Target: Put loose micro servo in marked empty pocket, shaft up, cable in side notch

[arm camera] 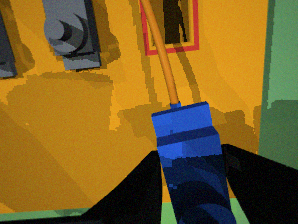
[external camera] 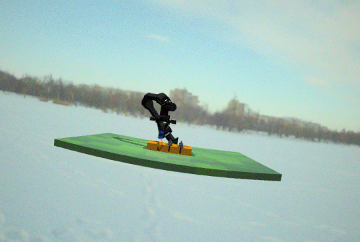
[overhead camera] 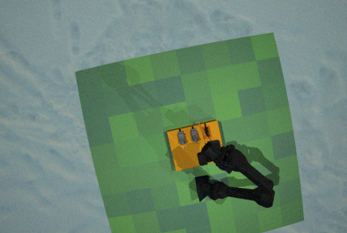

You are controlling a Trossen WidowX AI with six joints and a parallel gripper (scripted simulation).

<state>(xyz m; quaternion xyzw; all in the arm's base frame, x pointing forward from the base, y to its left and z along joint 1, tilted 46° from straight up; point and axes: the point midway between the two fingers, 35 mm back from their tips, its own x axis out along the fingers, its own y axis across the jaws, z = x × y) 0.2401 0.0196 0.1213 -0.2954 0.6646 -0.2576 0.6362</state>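
Now: the orange deck 2 cm behind my gripper tip, 7 cm to the left of it and 10 cm below it.
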